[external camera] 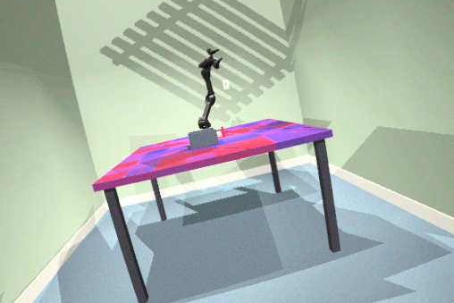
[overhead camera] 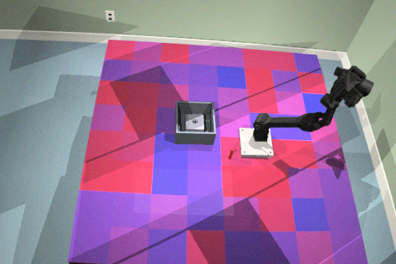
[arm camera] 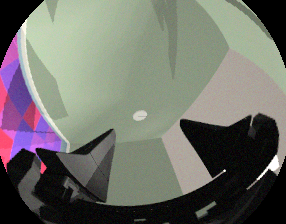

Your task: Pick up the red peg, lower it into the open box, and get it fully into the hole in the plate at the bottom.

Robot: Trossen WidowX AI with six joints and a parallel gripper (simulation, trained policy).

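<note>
Now: gripper tip 620 mm above the red peg, 250 mm short of it and 150 mm to the left of it. Round my gripper tip: box: 640 mm below, 420 mm ahead, 310 mm to the right.
</note>
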